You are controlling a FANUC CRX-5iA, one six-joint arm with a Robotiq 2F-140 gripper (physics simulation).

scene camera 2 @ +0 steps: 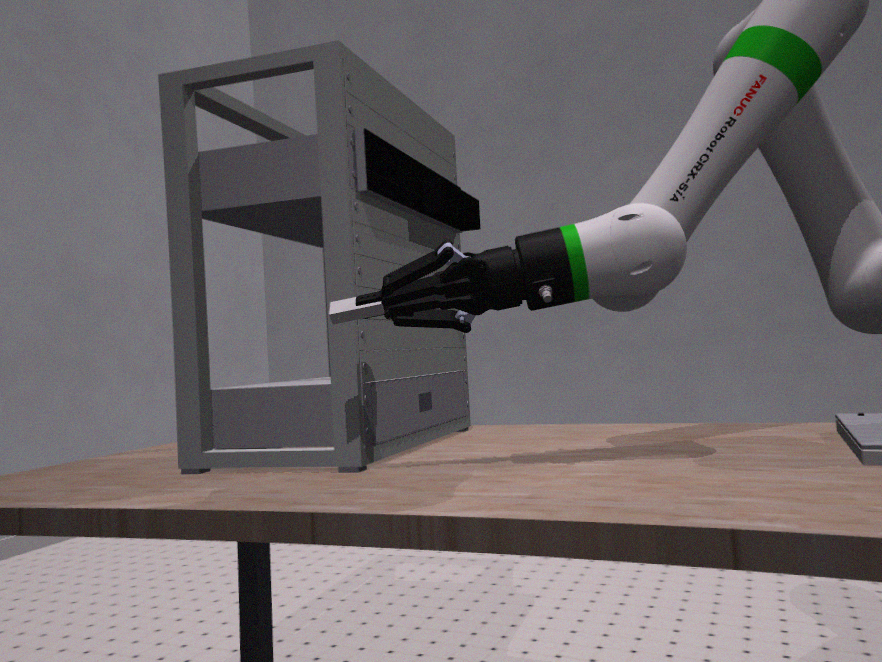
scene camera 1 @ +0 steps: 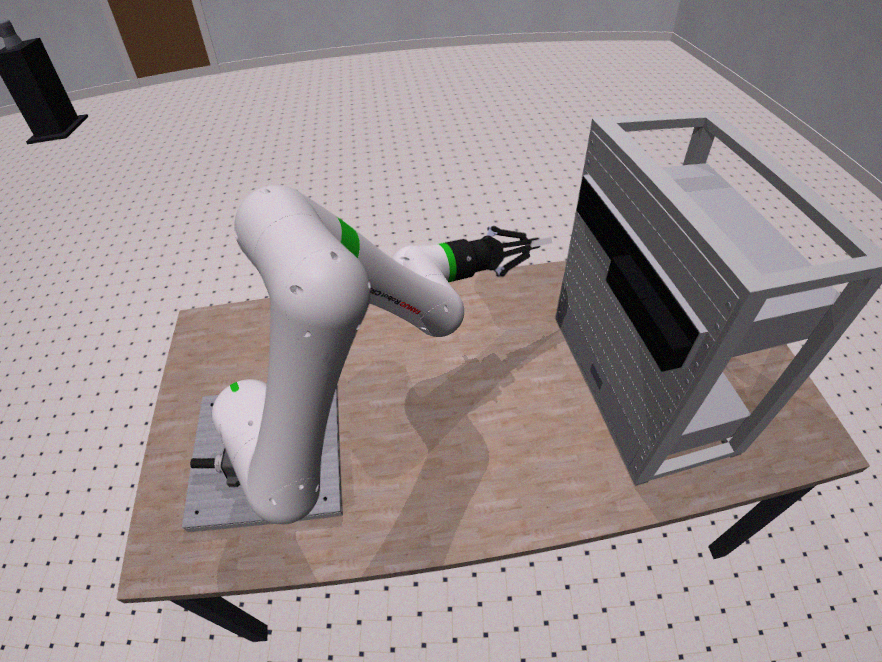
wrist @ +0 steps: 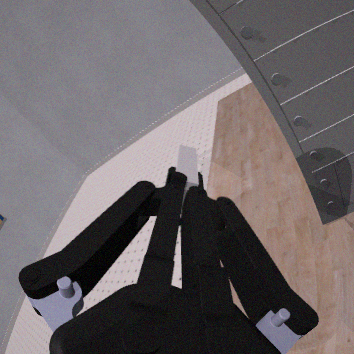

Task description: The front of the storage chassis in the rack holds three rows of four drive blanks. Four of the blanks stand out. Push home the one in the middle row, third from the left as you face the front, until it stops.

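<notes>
My gripper is visible in scene camera 2 (scene camera 2: 331, 313), and I find it again in scene camera 1 (scene camera 1: 548, 240) and in the wrist view (wrist: 184, 159). There is a grey rack as well. Scene camera 2 has the rack (scene camera 2: 376, 188), while scene camera 1 shows the rack (scene camera 1: 670, 273) and so does the wrist view, with the rack (wrist: 293, 60).
</notes>
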